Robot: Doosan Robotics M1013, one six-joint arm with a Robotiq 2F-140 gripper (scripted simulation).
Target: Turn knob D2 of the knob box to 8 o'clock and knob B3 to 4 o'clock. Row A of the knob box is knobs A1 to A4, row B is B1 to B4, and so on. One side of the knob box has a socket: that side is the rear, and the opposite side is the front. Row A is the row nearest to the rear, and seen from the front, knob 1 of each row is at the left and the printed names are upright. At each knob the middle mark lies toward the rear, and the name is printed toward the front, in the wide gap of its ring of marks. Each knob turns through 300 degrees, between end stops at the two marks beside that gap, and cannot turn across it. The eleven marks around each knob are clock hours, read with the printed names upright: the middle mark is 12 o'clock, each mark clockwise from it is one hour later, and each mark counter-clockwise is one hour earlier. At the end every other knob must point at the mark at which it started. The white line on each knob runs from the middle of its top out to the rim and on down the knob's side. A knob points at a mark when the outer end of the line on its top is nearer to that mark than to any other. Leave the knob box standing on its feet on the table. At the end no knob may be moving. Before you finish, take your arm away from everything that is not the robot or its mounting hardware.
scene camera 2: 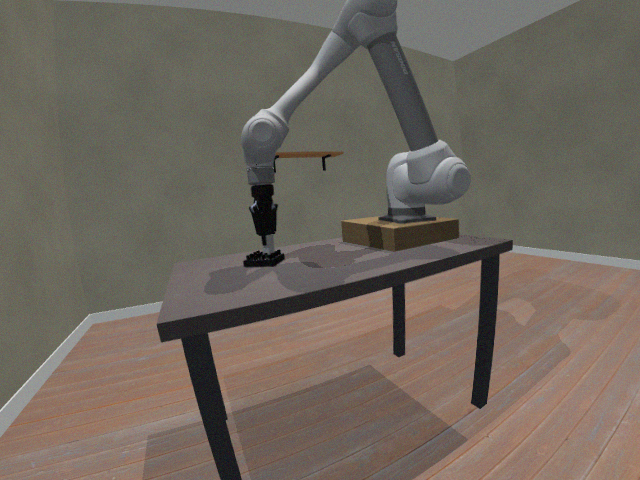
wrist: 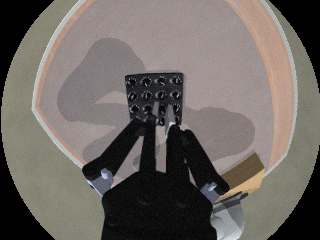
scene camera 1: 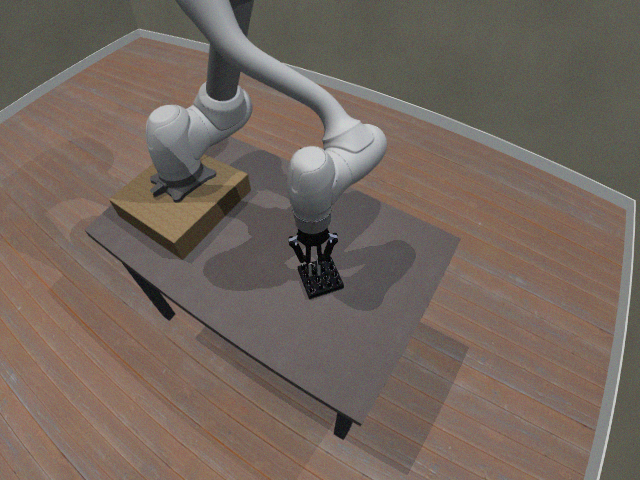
Path:
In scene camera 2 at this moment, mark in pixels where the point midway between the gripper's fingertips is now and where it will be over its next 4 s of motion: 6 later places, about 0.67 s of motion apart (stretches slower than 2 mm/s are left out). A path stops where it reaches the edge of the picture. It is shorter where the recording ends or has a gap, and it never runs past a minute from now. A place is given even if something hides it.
The gripper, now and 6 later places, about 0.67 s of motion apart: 269, 254; 267, 244; 267, 243; 264, 242; 261, 241; 259, 241; 255, 240

